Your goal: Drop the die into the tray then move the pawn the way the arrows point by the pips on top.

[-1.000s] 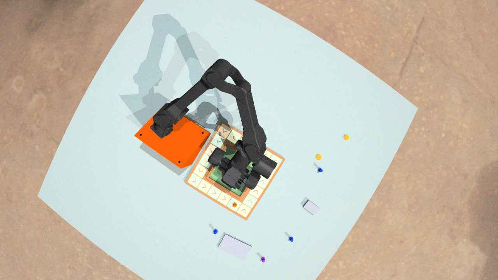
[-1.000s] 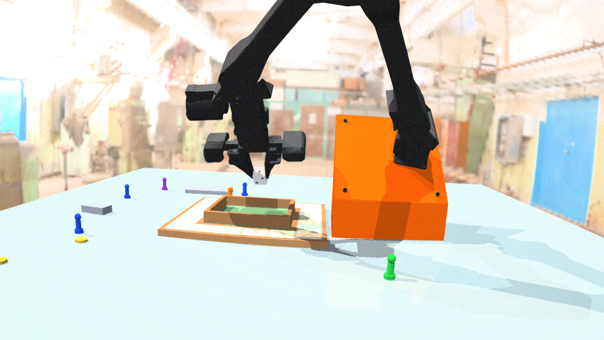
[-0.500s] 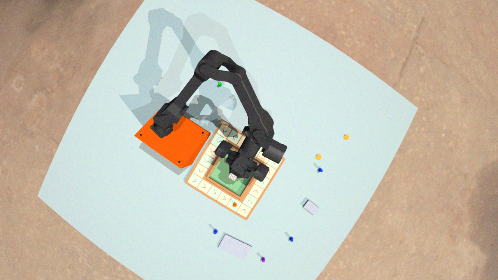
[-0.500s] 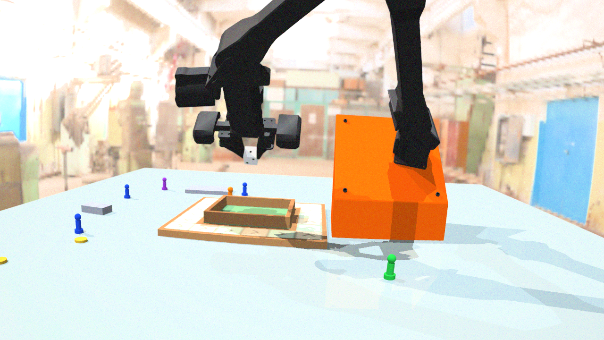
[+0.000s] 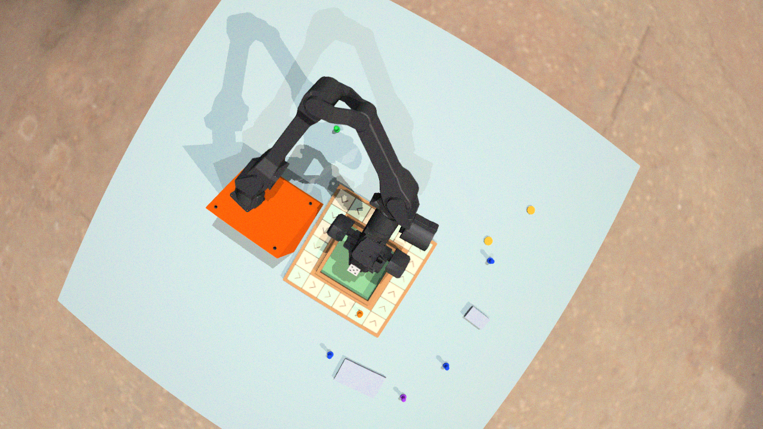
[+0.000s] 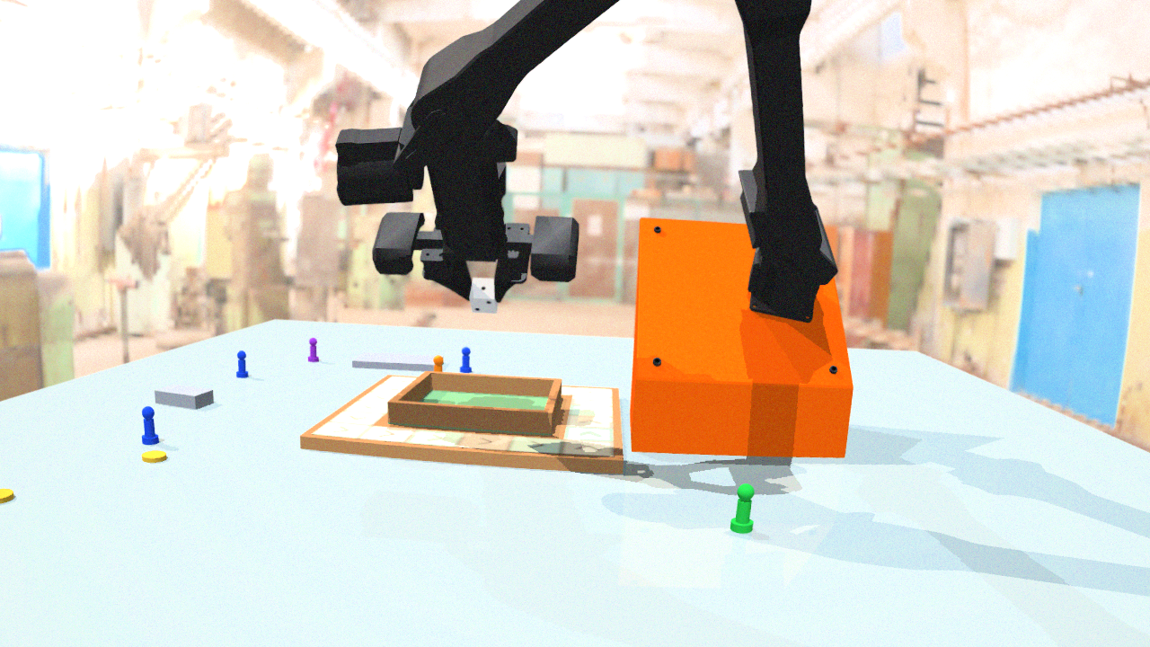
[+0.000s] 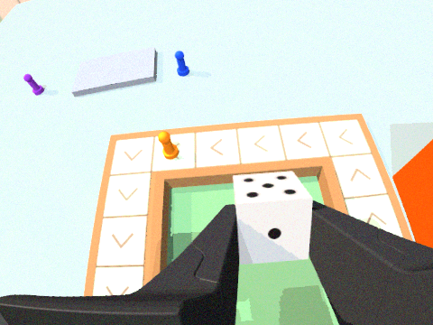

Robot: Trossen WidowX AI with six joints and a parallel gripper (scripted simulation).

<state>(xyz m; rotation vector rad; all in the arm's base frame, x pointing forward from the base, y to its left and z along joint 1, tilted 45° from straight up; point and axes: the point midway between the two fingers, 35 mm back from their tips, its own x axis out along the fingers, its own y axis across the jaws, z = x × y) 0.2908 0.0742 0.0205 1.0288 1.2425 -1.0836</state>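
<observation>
The white die is right at my gripper tip. From my gripper tip the other things lie so: grey block (240 mm to the right, 200 mm ahead, 120 mm below); green tray (120 mm below); orange pawn (100 mm to the right, 100 mm below, 90 mm ahead).
</observation>
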